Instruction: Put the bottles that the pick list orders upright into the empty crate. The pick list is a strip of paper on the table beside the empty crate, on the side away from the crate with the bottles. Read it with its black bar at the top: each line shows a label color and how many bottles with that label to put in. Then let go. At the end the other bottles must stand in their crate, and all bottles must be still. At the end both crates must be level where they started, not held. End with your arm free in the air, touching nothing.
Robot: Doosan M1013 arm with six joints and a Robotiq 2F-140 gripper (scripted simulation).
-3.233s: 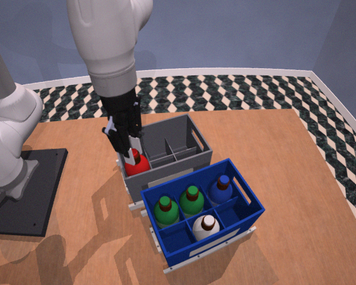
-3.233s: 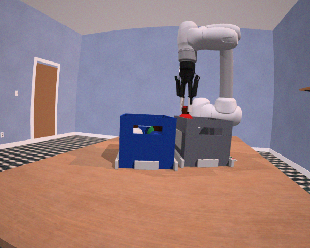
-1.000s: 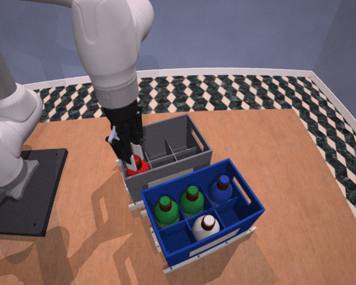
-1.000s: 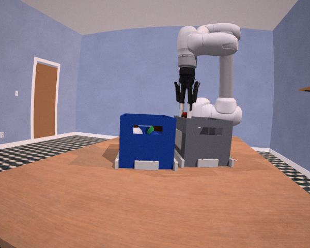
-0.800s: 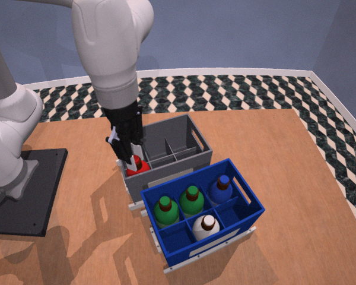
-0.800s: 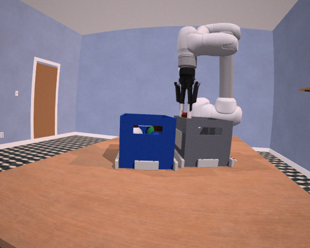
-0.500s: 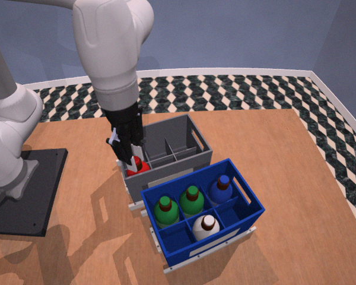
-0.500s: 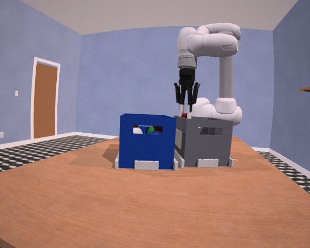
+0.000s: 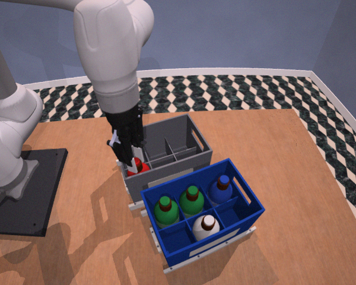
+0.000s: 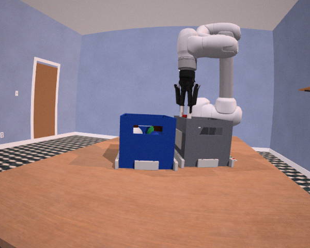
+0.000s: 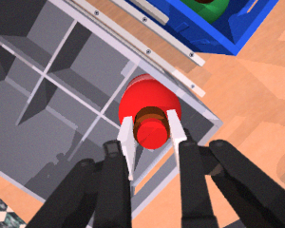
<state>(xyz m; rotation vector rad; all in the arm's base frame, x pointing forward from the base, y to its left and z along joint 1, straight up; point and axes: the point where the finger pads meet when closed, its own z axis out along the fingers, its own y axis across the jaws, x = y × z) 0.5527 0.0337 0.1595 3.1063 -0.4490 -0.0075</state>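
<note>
Now: the red bottle 80 mm below my hand. The rest, counted from my hand: blue crate: 200 mm ahead, 110 mm to the right, 110 mm below; then green bottle: 170 mm ahead, 70 mm to the right, 100 mm below; then grey crate: 60 mm ahead, 80 mm to the left, 110 mm below.
</note>
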